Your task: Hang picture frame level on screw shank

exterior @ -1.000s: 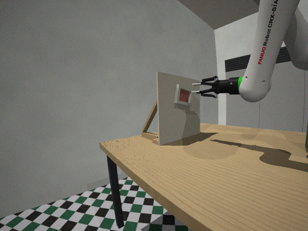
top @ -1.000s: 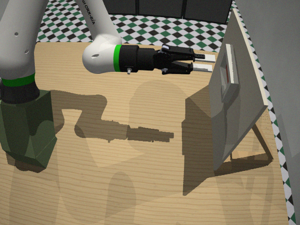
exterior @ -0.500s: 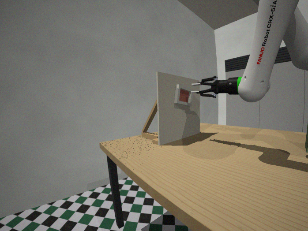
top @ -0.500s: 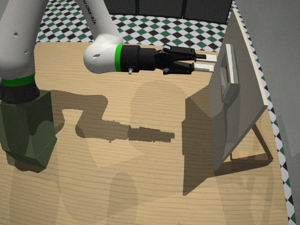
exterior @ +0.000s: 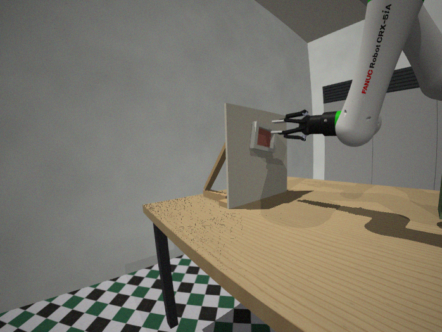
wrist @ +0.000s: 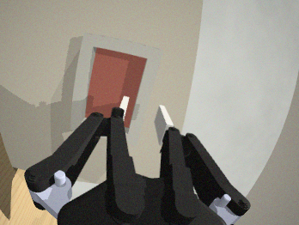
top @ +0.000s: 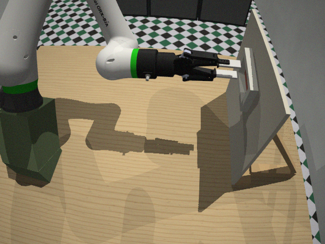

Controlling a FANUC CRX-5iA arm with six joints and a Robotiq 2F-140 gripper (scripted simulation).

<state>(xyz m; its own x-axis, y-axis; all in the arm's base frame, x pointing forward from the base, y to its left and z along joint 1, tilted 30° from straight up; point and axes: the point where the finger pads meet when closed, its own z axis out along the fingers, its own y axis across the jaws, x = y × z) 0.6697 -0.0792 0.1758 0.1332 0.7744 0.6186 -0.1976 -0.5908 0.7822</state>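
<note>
The picture frame is 8 cm ahead of my hand and 5 cm below it. Also, from my hand: upright board 13 cm below, 10 cm ahead, 1 cm to the right.
</note>
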